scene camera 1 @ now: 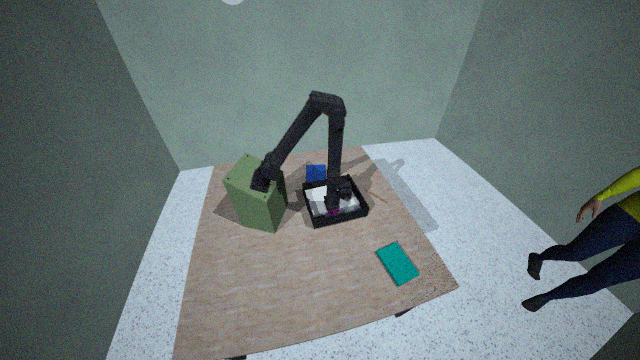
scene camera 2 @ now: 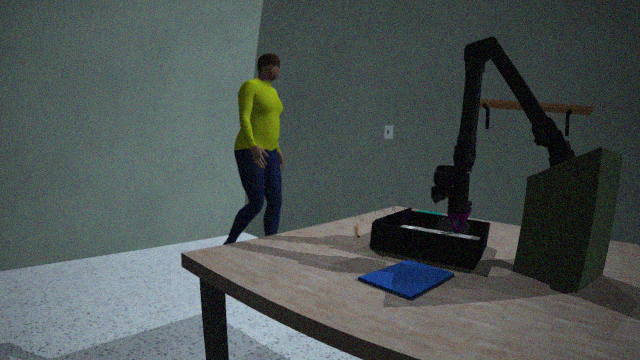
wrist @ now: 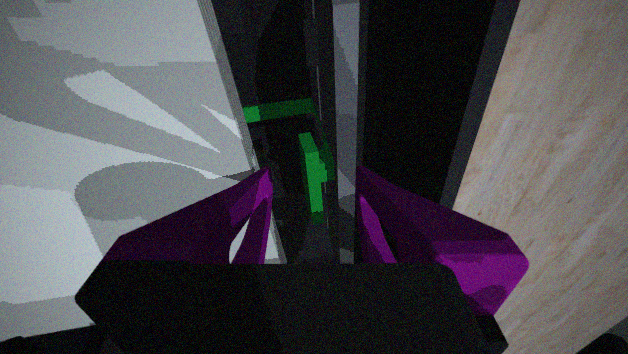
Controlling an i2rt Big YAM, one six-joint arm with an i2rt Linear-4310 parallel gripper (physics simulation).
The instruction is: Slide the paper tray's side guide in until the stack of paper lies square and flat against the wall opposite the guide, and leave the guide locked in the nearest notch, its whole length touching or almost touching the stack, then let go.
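Frame: origin at the arm's base, x down, y right, z back, level; metres.
Seen in the pictures: gripper, between the fingertips: [scene camera 1: 330, 214] [scene camera 2: 458, 231] [wrist: 313, 177]; arm's base, origin of its link: [scene camera 1: 260, 181] [scene camera 2: 565, 170].
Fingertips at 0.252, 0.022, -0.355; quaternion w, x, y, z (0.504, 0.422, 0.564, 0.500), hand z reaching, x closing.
Offsets run from my fingertips to a thing's top centre, as dx, dy, dz. "spot": to the spot under its first point.
The black paper tray {-0.051, -0.116, -0.030} [scene camera 1: 342, 218] [scene camera 2: 425, 247] [wrist: 481, 95] holds the white paper stack {+0.002, -0.142, -0.017} [scene camera 1: 316, 194] [scene camera 2: 440, 232] [wrist: 40, 220]. In the wrist view the side guide {-0.037, -0.006, -0.022} [wrist: 346, 95], a grey-topped upright bar, stands apart from the stack. The stack's edge runs aslant to it, and the gap narrows toward the bottom of the view. A green latch piece {spot: -0.037, -0.009, -0.028} [wrist: 314, 175] lies beside the guide on the stack side. My gripper [scene camera 1: 333, 212] [scene camera 2: 458, 223] [wrist: 313, 177] is partly open and empty, low in the tray. Its magenta fingertips straddle the guide and green piece, the left one near the stack's edge.
A green box [scene camera 1: 255, 205] [scene camera 2: 565, 220] stands beside the tray under the arm's base. A blue flat item {+0.037, -0.418, +0.064} [scene camera 1: 315, 172] [scene camera 2: 407, 279], a thin orange stick {+0.038, -0.165, -0.326} [scene camera 1: 377, 196] [scene camera 2: 357, 230] and a teal slab {+0.027, +0.310, -0.309} [scene camera 1: 397, 263] lie on the table. A person [scene camera 2: 260, 117] stands beyond the table.
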